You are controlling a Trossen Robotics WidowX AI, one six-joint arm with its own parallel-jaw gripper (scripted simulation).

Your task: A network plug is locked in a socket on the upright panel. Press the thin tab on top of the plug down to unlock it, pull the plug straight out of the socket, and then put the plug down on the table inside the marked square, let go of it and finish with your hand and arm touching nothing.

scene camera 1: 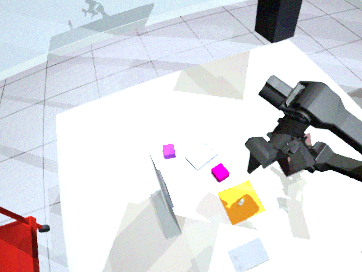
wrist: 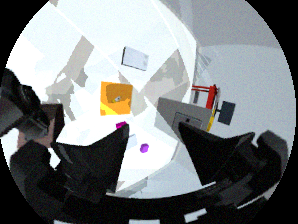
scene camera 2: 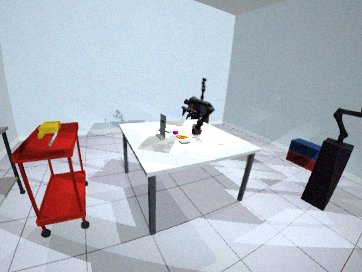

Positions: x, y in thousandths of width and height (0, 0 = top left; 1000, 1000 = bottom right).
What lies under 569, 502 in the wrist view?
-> A grey panel.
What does my gripper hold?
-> Nothing.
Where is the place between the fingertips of my gripper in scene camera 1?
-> At 706, 627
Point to a grey panel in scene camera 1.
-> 446, 726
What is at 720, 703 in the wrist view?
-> My gripper.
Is my gripper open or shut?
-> Open.
